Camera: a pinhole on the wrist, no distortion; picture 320 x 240 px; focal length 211.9 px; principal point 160.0 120.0 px. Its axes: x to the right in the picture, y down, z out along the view. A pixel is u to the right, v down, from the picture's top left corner.
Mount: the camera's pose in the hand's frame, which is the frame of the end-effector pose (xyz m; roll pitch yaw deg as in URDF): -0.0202 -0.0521 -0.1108 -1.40 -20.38 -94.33
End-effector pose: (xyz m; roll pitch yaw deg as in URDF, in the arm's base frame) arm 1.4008 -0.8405 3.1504 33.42 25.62 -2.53
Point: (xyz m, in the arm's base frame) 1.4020 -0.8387 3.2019
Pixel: 132 106
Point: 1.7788 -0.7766 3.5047
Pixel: 83 179
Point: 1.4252 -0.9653 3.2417
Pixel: 237 121
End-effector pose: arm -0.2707 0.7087 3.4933 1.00 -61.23 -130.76
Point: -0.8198 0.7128 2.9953
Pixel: behind the camera
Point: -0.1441 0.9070 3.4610
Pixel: 229 24
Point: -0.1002 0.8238 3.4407
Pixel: 158 15
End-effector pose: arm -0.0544 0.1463 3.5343 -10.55 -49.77 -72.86
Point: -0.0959 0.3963 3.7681
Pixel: 225 132
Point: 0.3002 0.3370 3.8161
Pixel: 67 176
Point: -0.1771 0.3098 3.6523
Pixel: 286 107
